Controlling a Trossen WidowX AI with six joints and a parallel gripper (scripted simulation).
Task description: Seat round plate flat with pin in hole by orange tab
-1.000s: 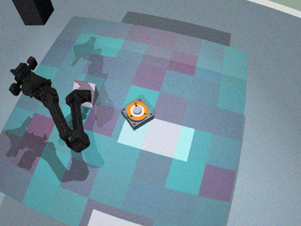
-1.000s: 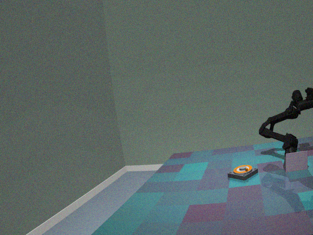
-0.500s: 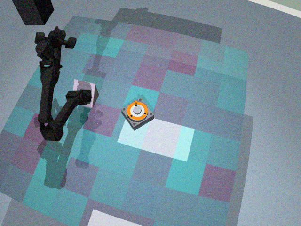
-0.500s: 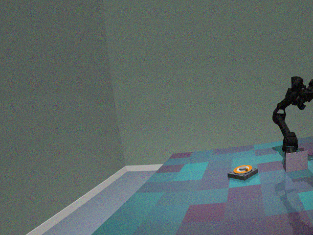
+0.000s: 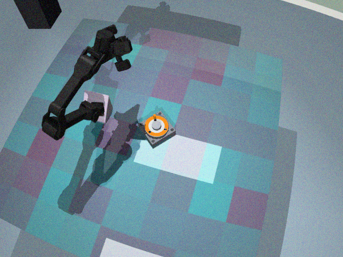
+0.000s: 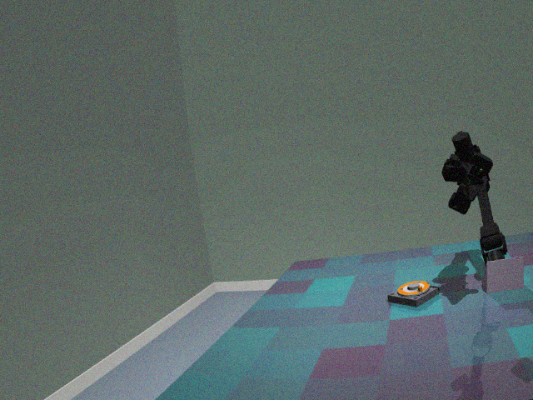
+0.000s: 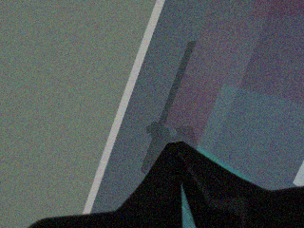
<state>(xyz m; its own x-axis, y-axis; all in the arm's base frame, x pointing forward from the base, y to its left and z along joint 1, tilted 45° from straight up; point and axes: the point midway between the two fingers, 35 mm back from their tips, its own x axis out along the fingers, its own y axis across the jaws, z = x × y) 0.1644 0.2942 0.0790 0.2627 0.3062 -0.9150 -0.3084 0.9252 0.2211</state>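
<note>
Now: the square grey base 29 cm below my gripper tip, 22 cm to the right of it and 15 cm ahead of it.
</note>
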